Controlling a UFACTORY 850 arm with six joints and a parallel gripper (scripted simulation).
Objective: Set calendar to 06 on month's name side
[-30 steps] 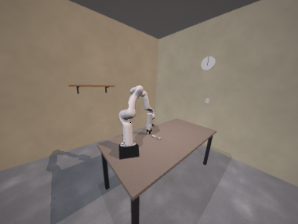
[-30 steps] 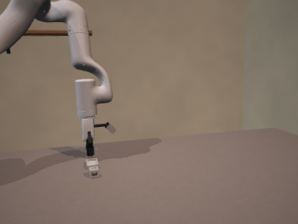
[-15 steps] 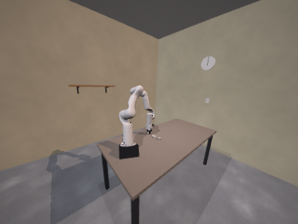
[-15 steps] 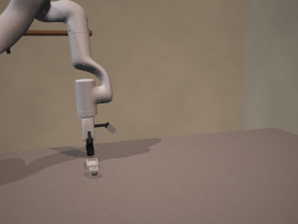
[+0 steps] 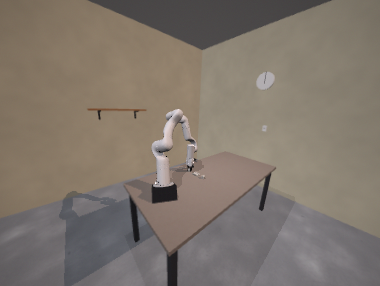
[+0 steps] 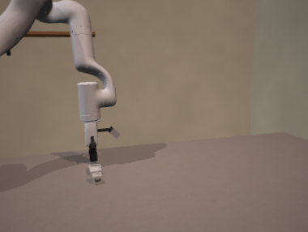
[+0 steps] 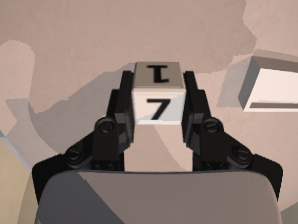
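The white number cube is 22 cm to the right of my hand, 4 cm ahead of it and 2 cm below it. Round my hand: white calendar tray (11 cm to the right, 2 cm below, 2 cm ahead).
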